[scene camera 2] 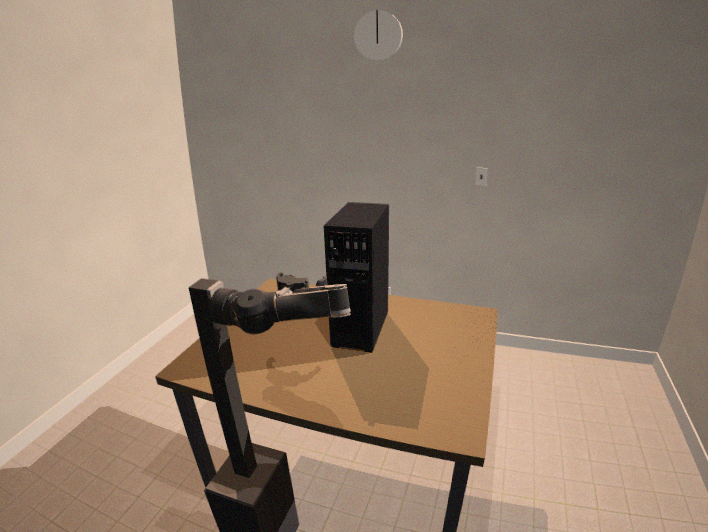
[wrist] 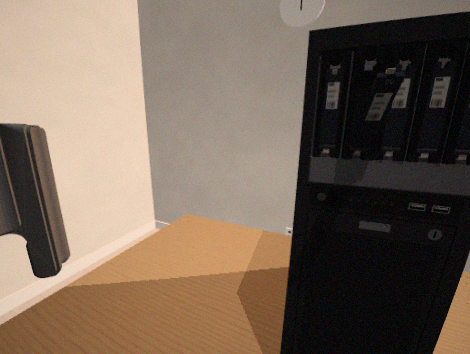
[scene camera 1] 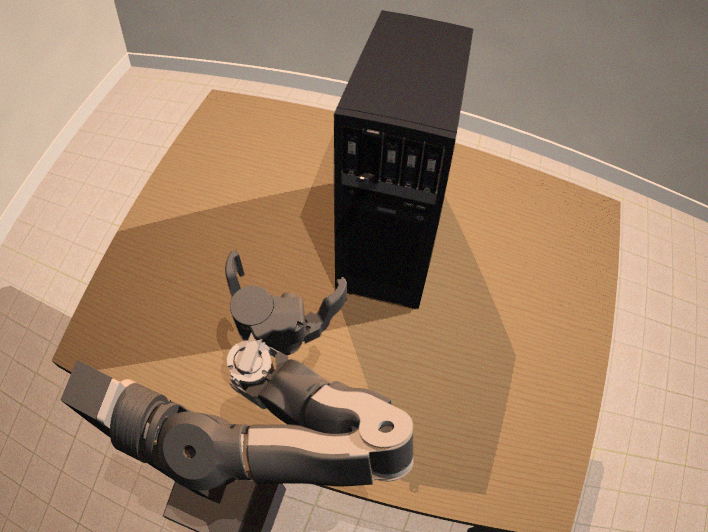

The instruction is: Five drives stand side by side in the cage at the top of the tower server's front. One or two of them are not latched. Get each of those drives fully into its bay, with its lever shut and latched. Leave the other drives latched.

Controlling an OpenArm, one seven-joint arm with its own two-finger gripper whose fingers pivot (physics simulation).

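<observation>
The black tower server [scene camera 1: 409, 71] [scene camera 2: 380, 274] [wrist: 370, 295] stands upright at the table's back. The second drive from the left has its lever [scene camera 1: 365, 178] [scene camera 2: 335, 251] [wrist: 379, 106] swung outward from its lower end; how deep that drive sits is unclear. The first [scene camera 1: 351, 149] [wrist: 332, 97], third [scene camera 1: 390, 155] [wrist: 401, 95], fourth [scene camera 1: 410, 161] [wrist: 440, 93] and fifth [scene camera 1: 430, 167] drives have levers that look shut and upright. My gripper [scene camera 1: 288, 267] is open and empty, in front of the tower's left side and below the cage. One finger shows in the wrist view's left.
The wooden table [scene camera 1: 560, 274] [scene camera 2: 452, 343] [wrist: 190, 250] carries the tower. My arm's elbow [scene camera 1: 386, 434] [scene camera 2: 339, 303] is bent out to the right above the front of the table. A grey wall [scene camera 1: 572, 85] [scene camera 2: 274, 143] [wrist: 220, 125] rises behind the tower.
</observation>
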